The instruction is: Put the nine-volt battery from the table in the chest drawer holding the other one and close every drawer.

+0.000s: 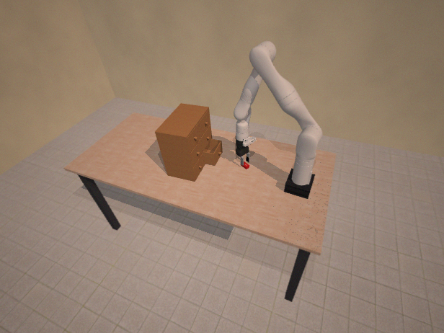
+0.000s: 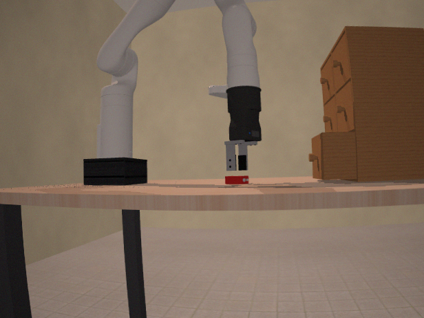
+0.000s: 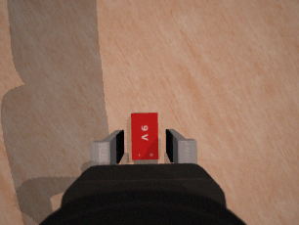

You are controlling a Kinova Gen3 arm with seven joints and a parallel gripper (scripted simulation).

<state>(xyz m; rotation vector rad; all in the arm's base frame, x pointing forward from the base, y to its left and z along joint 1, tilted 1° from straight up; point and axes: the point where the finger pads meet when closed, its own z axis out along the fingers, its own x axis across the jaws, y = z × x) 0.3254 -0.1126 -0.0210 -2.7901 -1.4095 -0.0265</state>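
Now: the nine-volt battery 40 mm below my hand and 10 mm ahead of it.
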